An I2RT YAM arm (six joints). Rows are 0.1 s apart.
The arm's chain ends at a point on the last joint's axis. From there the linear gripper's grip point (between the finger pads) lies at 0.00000 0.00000 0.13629 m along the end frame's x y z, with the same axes.
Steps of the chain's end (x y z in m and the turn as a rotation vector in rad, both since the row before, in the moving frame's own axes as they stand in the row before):
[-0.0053, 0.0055, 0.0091, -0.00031, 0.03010, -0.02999]
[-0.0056, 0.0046, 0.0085, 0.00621, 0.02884, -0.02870]
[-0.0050, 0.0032, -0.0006, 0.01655, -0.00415, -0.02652]
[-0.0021, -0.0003, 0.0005, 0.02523, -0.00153, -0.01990]
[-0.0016, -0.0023, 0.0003, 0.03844, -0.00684, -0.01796]
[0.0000, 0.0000, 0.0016, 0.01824, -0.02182, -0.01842]
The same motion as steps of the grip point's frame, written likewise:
[-0.0012, 0.0055, 0.0090, -0.00031, 0.03010, -0.02999]
[-0.0017, 0.0037, 0.0084, 0.00621, 0.02884, -0.02870]
[-0.0056, 0.0010, -0.0006, 0.01655, -0.00415, -0.02652]
[-0.0023, -0.0037, 0.0005, 0.02523, -0.00153, -0.01990]
[-0.0026, -0.0075, 0.0002, 0.03844, -0.00684, -0.01796]
[-0.0030, -0.0025, 0.0015, 0.01824, -0.02182, -0.01842]

